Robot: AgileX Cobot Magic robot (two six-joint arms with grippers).
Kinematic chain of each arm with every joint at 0, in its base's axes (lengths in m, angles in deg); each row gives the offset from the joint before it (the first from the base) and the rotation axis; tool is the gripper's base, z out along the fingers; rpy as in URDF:
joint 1: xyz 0 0 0.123 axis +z
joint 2: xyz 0 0 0 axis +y
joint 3: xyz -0.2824 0 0.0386 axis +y
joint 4: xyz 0.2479 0 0.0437 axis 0.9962 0 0.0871
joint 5: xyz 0 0 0 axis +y
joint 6: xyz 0.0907 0 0.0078 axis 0.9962 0 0.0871
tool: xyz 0 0 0 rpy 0 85 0
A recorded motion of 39 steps. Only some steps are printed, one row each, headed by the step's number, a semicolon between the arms.
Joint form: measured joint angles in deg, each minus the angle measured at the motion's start. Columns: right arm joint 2, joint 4, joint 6, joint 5, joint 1, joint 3; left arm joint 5, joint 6, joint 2, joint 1, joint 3, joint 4.
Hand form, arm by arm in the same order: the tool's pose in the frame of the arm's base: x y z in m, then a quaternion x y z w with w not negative. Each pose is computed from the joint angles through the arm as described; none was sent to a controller.
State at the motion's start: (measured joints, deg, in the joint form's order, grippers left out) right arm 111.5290 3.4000 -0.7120 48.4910 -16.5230 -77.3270; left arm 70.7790 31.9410 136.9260 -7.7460 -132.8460 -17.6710
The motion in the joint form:
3: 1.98 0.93 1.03 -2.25 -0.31 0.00; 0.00 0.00 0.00 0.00 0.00 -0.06
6: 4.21 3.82 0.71 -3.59 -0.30 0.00; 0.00 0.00 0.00 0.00 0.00 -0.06
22: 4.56 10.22 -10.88 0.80 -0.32 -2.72; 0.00 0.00 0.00 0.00 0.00 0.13
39: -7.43 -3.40 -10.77 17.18 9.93 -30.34; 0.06 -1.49 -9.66 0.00 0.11 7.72
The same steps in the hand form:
3: 0.3783 -0.1093 0.1668 0.17084 0.97874 0.01395 0.11263; 0.5060 -0.0953 0.2322 0.30717 0.92339 -0.11258 0.20082
6: 0.3827 -0.1073 0.1521 0.18463 0.97632 0.03336 0.10765; 0.5060 -0.0953 0.2322 0.30717 0.92339 -0.11258 0.20082
22: 0.3887 -0.1007 0.1610 0.11474 0.98519 0.07259 0.10470; 0.5060 -0.0950 0.2321 0.30750 0.92353 -0.11099 0.20053
39: 0.3976 -0.0460 0.3700 -0.04091 0.95820 -0.04447 0.27964; 0.4825 -0.0806 0.3136 0.30891 0.91225 -0.03466 0.26678

